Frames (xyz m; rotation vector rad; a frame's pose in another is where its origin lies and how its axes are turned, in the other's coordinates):
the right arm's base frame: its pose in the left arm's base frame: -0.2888 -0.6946 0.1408 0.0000 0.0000 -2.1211
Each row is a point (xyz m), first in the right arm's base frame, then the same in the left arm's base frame.
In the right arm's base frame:
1: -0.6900 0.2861 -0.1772
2: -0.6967 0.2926 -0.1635
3: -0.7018 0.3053 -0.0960
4: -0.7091 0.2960 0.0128
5: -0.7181 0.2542 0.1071
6: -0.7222 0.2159 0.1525
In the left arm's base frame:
1: 0.3159 -0.2561 -0.0364
2: 0.3249 -0.2538 -0.0227
3: 0.3384 -0.2561 0.0448
4: 0.3343 -0.2450 0.1536
5: 0.3034 -0.2154 0.2479
6: 0.2729 -0.1919 0.2933

